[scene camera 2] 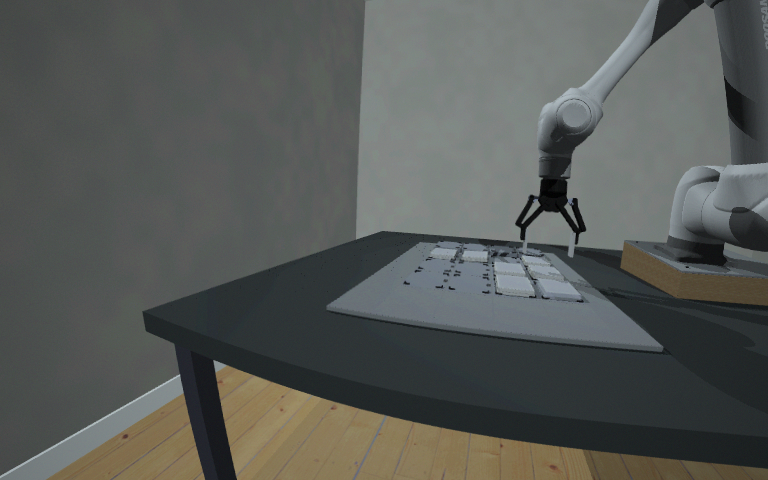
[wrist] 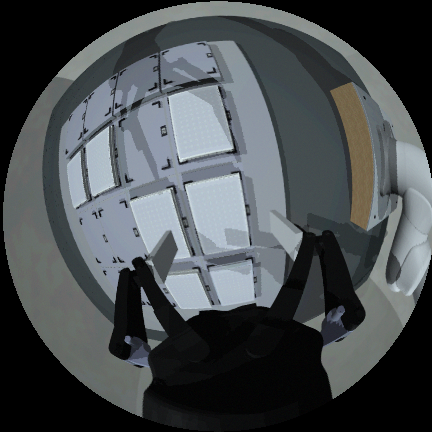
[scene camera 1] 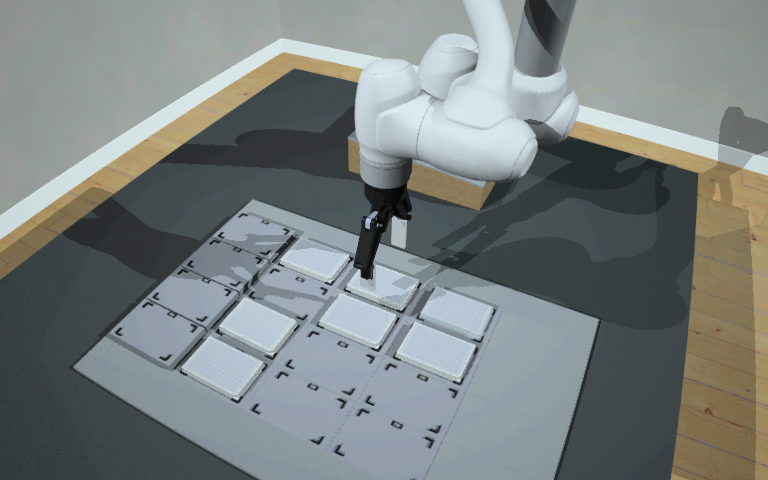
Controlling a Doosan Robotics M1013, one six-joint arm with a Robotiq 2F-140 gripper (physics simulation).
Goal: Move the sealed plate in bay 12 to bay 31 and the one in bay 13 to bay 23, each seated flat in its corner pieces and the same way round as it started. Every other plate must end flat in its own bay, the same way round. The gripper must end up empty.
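Seen in the pictures: gripper, fingertip midpoint: (scene camera 2: 547, 254) (wrist: 221, 230) (scene camera 1: 383, 265); arm's base at its link origin: (scene camera 2: 691, 256) (wrist: 388, 162).
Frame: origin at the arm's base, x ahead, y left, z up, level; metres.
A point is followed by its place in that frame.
Note:
Several white sealed plates lie flat in bays with black corner pieces; bay numbers do not show. In the column second from the left in scene camera 1 are a back plate (scene camera 1: 314, 259) {x 0.501, y -0.036, z -0.068 m} (wrist: 201, 125) {x 0.491, y -0.024, z -0.068 m}, then a bare bay (scene camera 1: 288, 294) {x 0.603, y -0.029, z -0.082 m} (wrist: 145, 140) {x 0.590, y -0.026, z -0.082 m}, then two plates (scene camera 1: 257, 325) {x 0.709, y -0.018, z -0.066 m} (scene camera 1: 222, 366) {x 0.817, y -0.010, z -0.068 m}. The third column has a back plate (scene camera 1: 385, 285) {x 0.486, y 0.132, z -0.067 m} (wrist: 218, 212) {x 0.481, y 0.114, z -0.068 m} and another plate (scene camera 1: 357, 318) {x 0.589, y 0.132, z -0.068 m} (wrist: 155, 215) {x 0.586, y 0.106, z -0.068 m}; the fourth has two plates (scene camera 1: 457, 311) {x 0.470, y 0.289, z -0.068 m} (scene camera 1: 436, 349) {x 0.575, y 0.297, z -0.067 m}. The gripper (scene camera 1: 383, 257) {x 0.480, y 0.124, z -0.020 m} (scene camera 2: 547, 247) {x 0.480, y 0.124, z -0.020 m} (wrist: 227, 245) {x 0.480, y 0.124, z -0.020 m} is open and empty, low above the back end of the third column.
The grey board (scene camera 1: 538, 350) {x 0.466, y 0.461, z -0.082 m} (scene camera 2: 396, 316) {x 0.771, y 0.576, z -0.082 m} (wrist: 255, 100) {x 0.396, y -0.075, z -0.082 m} lies on the dark table (scene camera 1: 628, 396) {x 0.472, y 0.646, z -0.092 m} (scene camera 2: 271, 333) {x 0.924, y 0.721, z -0.092 m}. The leftmost column's four bays hold no plates, nor do the front two bays of the third and fourth columns. The arm's wooden-sided base (scene camera 1: 447, 183) {x 0.132, y 0.095, z -0.039 m} (scene camera 2: 651, 274) {x 0.137, y 0.041, z -0.063 m} (wrist: 357, 160) {x 0.138, y 0.020, z -0.063 m} stands behind.

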